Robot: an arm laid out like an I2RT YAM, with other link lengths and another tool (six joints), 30 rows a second.
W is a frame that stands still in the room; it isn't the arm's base.
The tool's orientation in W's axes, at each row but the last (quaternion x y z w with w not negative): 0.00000, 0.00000, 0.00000, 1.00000; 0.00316, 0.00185, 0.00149, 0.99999; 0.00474, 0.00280, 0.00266, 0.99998; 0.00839, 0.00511, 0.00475, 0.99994; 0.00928, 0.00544, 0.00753, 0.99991; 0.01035, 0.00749, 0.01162, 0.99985; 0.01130, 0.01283, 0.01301, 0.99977; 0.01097, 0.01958, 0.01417, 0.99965; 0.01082, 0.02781, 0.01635, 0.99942; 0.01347, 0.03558, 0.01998, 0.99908; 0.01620, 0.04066, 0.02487, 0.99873; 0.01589, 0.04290, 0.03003, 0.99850; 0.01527, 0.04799, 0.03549, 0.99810
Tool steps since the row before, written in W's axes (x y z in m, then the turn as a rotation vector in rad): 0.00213, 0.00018, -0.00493, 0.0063, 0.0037, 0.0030; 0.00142, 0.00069, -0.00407, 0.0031, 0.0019, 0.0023; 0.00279, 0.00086, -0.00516, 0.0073, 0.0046, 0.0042; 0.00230, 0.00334, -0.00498, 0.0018, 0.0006, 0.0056; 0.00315, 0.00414, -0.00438, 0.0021, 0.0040, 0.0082; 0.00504, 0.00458, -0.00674, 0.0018, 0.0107, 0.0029; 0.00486, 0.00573, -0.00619, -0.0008, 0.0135, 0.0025; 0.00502, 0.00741, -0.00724, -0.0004, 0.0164, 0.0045; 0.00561, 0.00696, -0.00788, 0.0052, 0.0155, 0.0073; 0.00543, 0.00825, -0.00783, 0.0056, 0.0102, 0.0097; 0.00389, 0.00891, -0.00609, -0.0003, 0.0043, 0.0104; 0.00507, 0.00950, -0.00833, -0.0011, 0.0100, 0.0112; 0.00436, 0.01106, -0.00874, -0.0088, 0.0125, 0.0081
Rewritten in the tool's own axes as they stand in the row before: 0.00213, 0.00018, -0.00493, 0.0063, 0.0037, 0.0030; 0.00144, 0.00066, -0.00407, 0.0031, 0.0019, 0.0023; 0.00282, 0.00080, -0.00515, 0.0073, 0.0046, 0.0042; 0.00238, 0.00323, -0.00501, 0.0017, 0.0007, 0.0056; 0.00326, 0.00401, -0.00442, 0.0021, 0.0041, 0.0081; 0.00524, 0.00432, -0.00676, 0.0020, 0.0107, 0.0027; 0.00516, 0.00546, -0.00619, -0.0005, 0.0136, 0.0022; 0.00551, 0.00710, -0.00719, -0.0001, 0.0165, 0.0041; 0.00627, 0.00660, -0.00770, 0.0053, 0.0155, 0.0073; 0.00630, 0.00781, -0.00763, 0.0053, 0.0102, 0.0098; 0.00482, 0.00850, -0.00602, -0.0009, 0.0047, 0.0102; 0.00633, 0.00890, -0.00813, -0.0014, 0.0104, 0.0108; 0.00596, 0.01043, -0.00857, -0.0086, 0.0133, 0.0069
